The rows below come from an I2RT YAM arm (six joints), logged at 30 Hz.
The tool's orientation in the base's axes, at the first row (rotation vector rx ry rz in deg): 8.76, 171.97, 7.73
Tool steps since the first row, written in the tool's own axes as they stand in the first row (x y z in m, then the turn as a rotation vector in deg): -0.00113, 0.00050, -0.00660, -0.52, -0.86, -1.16; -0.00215, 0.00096, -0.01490, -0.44, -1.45, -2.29; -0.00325, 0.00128, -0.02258, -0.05, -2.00, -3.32; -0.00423, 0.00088, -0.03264, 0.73, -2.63, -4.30; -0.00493, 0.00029, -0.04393, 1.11, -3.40, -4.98; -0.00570, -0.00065, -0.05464, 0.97, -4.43, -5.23; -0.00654, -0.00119, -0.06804, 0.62, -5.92, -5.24; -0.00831, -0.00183, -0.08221, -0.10, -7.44, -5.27; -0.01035, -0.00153, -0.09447, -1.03, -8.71, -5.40; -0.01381, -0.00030, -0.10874, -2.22, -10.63, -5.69
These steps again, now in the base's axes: 0.00026, -0.00017, 0.00671, 0.27, -1.00, 1.13; 0.00017, -0.00051, 0.01508, -0.02, -1.67, 2.18; 0.00023, -0.00094, 0.02283, -0.60, -2.26, 3.09; -0.00022, -0.00227, 0.03285, -1.56, -2.88, 3.90; -0.00113, -0.00386, 0.04402, -2.10, -3.66, 4.45; -0.00193, -0.00575, 0.05460, -2.09, -4.72, 4.61; -0.00299, -0.00748, 0.06789, -1.89, -6.23, 4.53; -0.00325, -0.00947, 0.08204, -1.33, -7.82, 4.50; -0.00289, -0.01040, 0.09443, -0.55, -9.19, 4.63; -0.00132, -0.01073, 0.10908, 0.40, -11.24, 4.88
